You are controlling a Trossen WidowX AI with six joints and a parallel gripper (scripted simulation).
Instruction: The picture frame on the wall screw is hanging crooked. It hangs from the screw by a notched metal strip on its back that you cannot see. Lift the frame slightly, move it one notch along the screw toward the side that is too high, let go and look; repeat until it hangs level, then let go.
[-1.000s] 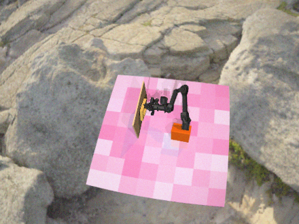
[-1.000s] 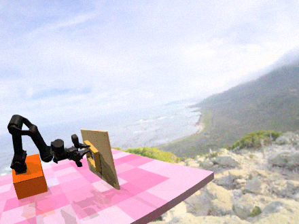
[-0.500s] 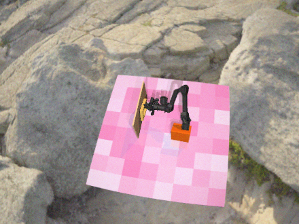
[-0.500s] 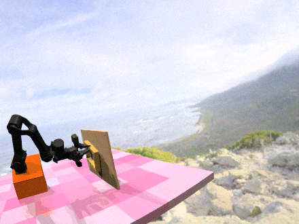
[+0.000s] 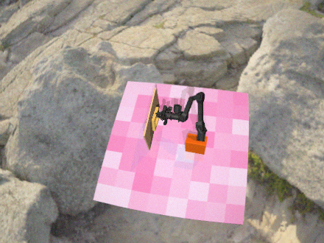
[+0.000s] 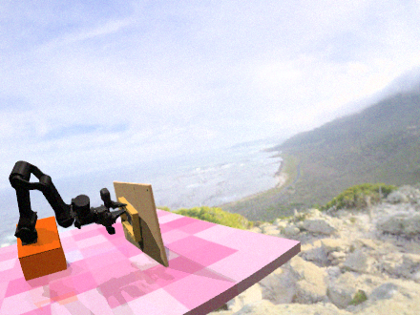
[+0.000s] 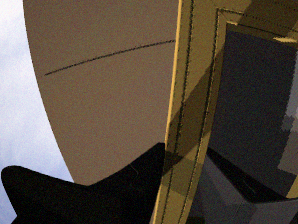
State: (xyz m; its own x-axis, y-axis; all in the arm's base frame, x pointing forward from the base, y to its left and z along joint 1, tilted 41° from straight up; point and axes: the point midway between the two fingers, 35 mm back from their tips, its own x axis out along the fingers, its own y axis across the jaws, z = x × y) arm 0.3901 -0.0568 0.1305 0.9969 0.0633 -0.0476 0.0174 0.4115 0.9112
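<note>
Now: the picture frame 5 cm below my gripper tip, 2 cm to the left of it and 1 cm ahead of it. The rest, counted from my gripper tip: brown wall board 6 cm below, 2 cm to the left, 2 cm ahead.
</note>
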